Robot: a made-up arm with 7 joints. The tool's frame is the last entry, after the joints. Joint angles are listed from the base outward. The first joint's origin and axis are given. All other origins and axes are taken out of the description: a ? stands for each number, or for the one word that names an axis. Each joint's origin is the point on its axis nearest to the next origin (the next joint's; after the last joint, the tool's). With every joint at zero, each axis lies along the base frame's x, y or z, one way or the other. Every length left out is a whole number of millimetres.
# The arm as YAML. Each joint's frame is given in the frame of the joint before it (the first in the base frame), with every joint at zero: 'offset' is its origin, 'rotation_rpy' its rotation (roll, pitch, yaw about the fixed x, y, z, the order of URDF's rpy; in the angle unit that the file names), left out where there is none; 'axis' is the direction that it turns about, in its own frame. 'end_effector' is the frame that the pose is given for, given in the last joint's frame.
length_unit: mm
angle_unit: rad
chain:
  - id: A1
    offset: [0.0, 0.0, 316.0]
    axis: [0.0, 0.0, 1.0]
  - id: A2
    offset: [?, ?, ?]
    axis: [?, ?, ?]
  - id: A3
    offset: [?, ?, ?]
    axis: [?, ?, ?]
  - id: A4
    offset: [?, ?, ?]
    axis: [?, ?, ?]
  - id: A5
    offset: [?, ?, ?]
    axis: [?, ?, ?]
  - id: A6
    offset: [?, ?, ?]
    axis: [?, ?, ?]
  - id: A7
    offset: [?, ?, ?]
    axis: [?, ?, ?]
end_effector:
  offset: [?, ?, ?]
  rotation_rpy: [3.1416, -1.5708, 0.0]
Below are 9 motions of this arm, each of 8 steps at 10 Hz.
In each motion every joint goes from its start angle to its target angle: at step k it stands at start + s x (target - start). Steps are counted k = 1, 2, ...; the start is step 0. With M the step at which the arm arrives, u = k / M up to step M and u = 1 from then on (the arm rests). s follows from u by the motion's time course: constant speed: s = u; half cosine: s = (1 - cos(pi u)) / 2; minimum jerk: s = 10 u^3 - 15 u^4 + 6 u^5.
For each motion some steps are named. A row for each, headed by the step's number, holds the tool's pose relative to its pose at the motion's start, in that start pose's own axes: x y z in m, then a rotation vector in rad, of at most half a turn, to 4 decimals.
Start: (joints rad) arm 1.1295 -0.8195 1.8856 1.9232 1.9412 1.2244 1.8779
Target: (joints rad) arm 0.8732 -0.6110 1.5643 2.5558 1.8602 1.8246 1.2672
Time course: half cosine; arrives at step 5
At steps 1, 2, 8:
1: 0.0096 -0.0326 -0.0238 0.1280 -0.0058 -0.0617
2: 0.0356 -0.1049 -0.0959 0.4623 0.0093 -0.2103
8: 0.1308 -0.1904 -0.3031 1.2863 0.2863 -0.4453

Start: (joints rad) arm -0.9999 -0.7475 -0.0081 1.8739 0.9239 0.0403 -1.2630
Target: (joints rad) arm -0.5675 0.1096 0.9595 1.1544 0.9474 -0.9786 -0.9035
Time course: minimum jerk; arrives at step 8
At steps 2, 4, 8:
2: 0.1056 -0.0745 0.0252 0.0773 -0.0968 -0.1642
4: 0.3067 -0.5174 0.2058 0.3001 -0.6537 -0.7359
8: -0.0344 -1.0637 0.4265 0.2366 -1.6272 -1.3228

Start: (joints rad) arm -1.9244 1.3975 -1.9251 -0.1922 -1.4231 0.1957 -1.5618
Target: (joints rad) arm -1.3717 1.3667 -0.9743 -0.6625 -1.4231 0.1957 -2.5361
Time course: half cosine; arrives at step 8
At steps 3, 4, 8:
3: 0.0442 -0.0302 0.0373 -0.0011 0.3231 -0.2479
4: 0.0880 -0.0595 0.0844 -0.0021 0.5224 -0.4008
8: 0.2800 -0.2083 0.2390 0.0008 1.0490 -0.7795

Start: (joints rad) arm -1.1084 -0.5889 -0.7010 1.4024 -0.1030 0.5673 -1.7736
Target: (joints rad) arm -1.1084 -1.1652 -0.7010 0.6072 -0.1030 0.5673 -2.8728
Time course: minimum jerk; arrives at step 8
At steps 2, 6, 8:
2: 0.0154 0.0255 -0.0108 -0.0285 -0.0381 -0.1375
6: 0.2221 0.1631 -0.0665 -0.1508 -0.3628 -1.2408
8: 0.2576 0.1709 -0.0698 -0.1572 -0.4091 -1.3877

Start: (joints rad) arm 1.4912 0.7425 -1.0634 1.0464 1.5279 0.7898 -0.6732
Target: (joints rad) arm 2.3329 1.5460 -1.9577 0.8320 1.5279 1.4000 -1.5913
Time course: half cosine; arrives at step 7
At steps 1, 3, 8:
1: 0.0201 0.0191 -0.0273 -0.0233 0.0679 -0.0218
3: 0.0707 0.2165 -0.2353 -0.3530 0.4324 -0.1090
8: -0.2550 0.5785 -0.6145 -1.3783 0.2573 -0.1228

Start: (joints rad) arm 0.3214 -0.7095 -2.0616 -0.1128 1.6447 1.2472 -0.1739
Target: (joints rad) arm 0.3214 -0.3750 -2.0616 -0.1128 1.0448 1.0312 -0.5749
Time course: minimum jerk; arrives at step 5
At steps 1, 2, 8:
1: 0.0173 0.0073 -0.0066 -0.0202 0.0013 -0.0553
2: 0.0921 0.0379 -0.0404 -0.1217 -0.0049 -0.2969
8: 0.2653 0.1049 -0.1557 -0.4590 -0.1292 -0.8688

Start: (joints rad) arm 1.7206 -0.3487 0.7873 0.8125 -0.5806 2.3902 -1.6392
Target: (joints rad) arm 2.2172 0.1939 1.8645 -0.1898 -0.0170 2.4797 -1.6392
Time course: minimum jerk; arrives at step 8
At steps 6, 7, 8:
6: -0.1752 0.5193 -0.0402 -1.1814 -0.8151 1.6031
7: -0.2004 0.5176 -0.0621 -1.2165 -0.9144 1.7966
8: -0.2045 0.5164 -0.0659 -1.2207 -0.9331 1.8325

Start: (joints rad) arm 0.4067 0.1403 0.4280 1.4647 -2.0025 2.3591 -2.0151
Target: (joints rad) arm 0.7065 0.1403 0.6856 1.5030 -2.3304 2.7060 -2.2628
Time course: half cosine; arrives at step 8
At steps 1, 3, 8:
1: -0.0069 0.0072 0.0028 -0.0295 -0.0135 -0.0214
3: -0.0558 0.0593 0.0160 -0.2326 -0.1159 -0.1790
8: -0.1741 0.1920 -0.0004 -0.7002 -0.4180 -0.6189

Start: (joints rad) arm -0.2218 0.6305 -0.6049 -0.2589 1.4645 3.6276 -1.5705
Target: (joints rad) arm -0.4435 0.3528 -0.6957 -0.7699 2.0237 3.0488 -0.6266
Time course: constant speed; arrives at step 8
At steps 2, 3, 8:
2: 0.0301 0.0356 -0.0400 0.2095 -0.1507 0.2807
3: 0.0434 0.0559 -0.0590 0.3080 -0.2450 0.4201
8: 0.0927 0.1798 -0.1427 0.6903 -0.9253 1.0439

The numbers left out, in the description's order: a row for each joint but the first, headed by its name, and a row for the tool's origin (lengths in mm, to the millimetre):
A2: xyz 0.0 -42.0 0.0, axis 0.0 -1.0 0.0
A3: xyz 0.0 0.0 361.0, axis 0.0 0.0 1.0
A4: xyz 24.0 75.0 0.0, axis 0.0 1.0 0.0
A5: xyz -31.0 0.0 527.0, axis 0.0 0.0 1.0
A6: xyz 0.0 -100.0 0.0, axis 0.0 -1.0 0.0
A7: xyz 13.0 0.0 96.0, axis 1.0 0.0 0.0
tool: xyz 0.0 0.0 0.0

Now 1 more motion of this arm.
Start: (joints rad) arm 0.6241 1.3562 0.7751 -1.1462 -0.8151 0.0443 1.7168
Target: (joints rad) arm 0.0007 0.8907 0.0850 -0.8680 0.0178 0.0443 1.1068
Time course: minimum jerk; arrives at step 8
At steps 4, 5, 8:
4: -0.4024 0.2873 0.0768 -0.1558 -0.3265 -0.9398
5: -0.5171 0.4965 0.0926 -0.2563 -0.4791 -1.3523
8: -0.5703 0.7880 0.1005 -0.4133 -0.6646 -1.8371

